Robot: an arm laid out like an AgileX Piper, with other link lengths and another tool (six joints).
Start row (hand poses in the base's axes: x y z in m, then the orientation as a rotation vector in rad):
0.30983, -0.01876, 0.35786, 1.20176, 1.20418, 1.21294
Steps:
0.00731, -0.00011, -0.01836, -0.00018, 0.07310, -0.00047
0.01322, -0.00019, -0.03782, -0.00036, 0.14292, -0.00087
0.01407, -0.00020, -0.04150, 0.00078, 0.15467, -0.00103
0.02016, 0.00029, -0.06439, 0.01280, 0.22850, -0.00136
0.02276, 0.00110, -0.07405, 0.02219, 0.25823, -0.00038
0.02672, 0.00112, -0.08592, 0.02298, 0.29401, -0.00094
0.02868, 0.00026, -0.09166, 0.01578, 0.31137, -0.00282
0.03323, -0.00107, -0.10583, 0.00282, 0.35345, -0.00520
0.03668, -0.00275, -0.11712, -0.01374, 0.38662, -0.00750
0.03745, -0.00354, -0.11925, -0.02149, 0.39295, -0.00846
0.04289, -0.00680, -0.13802, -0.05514, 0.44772, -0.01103
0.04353, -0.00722, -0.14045, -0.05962, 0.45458, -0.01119
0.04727, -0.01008, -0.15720, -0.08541, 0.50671, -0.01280
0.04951, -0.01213, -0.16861, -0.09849, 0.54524, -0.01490
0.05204, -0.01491, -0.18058, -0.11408, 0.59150, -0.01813
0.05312, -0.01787, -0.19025, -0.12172, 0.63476, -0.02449
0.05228, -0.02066, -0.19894, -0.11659, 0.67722, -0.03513
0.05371, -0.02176, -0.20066, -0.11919, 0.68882, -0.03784
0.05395, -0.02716, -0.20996, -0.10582, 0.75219, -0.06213
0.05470, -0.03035, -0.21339, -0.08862, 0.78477, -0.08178
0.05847, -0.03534, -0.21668, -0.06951, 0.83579, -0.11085
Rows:
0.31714, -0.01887, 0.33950, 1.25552, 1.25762, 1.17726
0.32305, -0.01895, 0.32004, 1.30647, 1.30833, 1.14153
0.32390, -0.01896, 0.31636, 1.31594, 1.31620, 1.13615
0.32999, -0.01847, 0.29347, 1.37875, 1.36365, 1.10534
0.33259, -0.01766, 0.28381, 1.40703, 1.38134, 1.09661
0.33655, -0.01764, 0.27194, 1.43363, 1.40616, 1.07662
0.33851, -0.01850, 0.26620, 1.44126, 1.42047, 1.05993
0.34306, -0.01983, 0.25203, 1.46202, 1.45453, 1.02399
0.34651, -0.02151, 0.24074, 1.47322, 1.48372, 0.99016
0.34728, -0.02230, 0.23861, 1.47186, 1.49093, 0.97986
0.35272, -0.02556, 0.21984, 1.48380, 1.54215, 0.91916
0.35336, -0.02598, 0.21741, 1.48493, 1.54875, 0.91140
0.35710, -0.02884, 0.20066, 1.50000, 1.59456, 0.85769
0.35934, -0.03089, 0.18925, 1.51603, 1.62472, 0.82113
0.36187, -0.03367, 0.17728, 1.53520, 1.65989, 0.77608
0.36295, -0.03663, 0.16761, 1.56004, 1.68675, 0.73600
0.36211, -0.03942, 0.15892, 1.59680, 1.70391, 0.70219
0.36354, -0.04052, 0.15720, 1.60328, 1.71032, 0.69000
0.36378, -0.04592, 0.14790, 1.66606, 1.72547, 0.63602
0.36453, -0.04911, 0.14447, 1.71006, 1.72235, 0.60993
0.36830, -0.05410, 0.14118, 1.77097, 1.72127, 0.56351

